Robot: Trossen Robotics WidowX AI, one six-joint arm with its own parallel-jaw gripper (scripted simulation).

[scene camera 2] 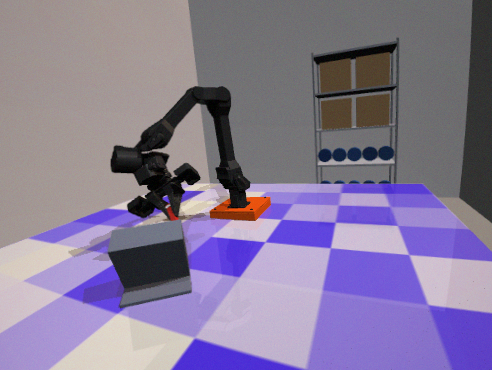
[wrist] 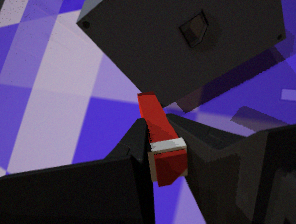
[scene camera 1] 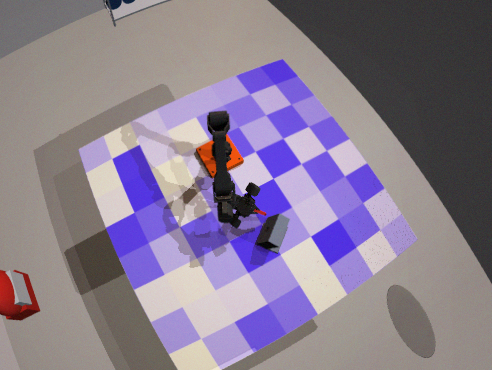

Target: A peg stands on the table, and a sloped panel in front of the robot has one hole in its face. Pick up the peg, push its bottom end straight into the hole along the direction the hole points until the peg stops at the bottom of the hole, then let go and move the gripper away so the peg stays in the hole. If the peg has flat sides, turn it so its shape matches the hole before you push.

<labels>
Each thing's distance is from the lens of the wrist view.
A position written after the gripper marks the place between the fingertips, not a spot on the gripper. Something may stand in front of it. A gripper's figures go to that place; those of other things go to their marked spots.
gripper (wrist: 154, 123): 11 cm
red peg (wrist: 167, 153): 8 cm
sloped panel (wrist: 148, 49): 16 cm
The marked spots on the red peg and the sloped panel are 10 cm apart.
</labels>
